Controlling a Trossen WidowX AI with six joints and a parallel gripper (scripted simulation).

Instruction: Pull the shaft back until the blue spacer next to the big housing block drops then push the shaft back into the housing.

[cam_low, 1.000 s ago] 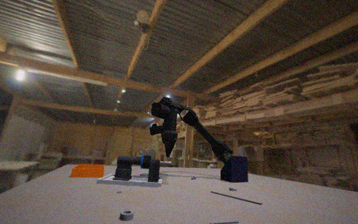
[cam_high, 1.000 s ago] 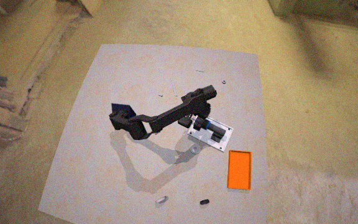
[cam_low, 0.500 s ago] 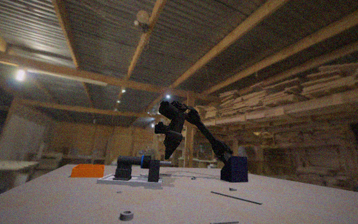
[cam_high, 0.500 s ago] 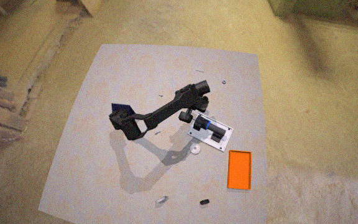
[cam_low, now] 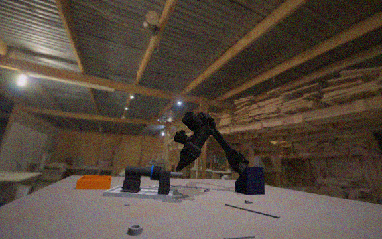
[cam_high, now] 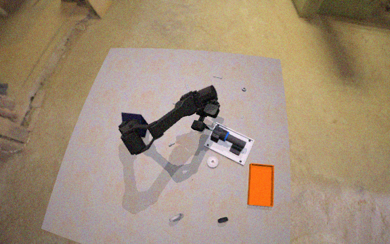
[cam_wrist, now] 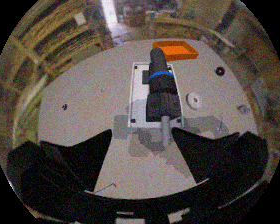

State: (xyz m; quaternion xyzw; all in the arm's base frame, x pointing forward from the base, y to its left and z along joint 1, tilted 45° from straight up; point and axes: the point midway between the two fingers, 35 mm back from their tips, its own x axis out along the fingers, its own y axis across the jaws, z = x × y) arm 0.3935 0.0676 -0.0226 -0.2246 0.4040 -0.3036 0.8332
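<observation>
The shaft lies 50 mm ahead of my gripper tip, 60 mm to the right of it and 10 mm below it. The rest, counted from my gripper tip: blue spacer (80 mm ahead, 70 mm to the right, 10 mm below); grey cylinder (130 mm behind, 480 mm to the right, 60 mm below); orange tray (270 mm ahead, 280 mm to the right, 80 mm below).
</observation>
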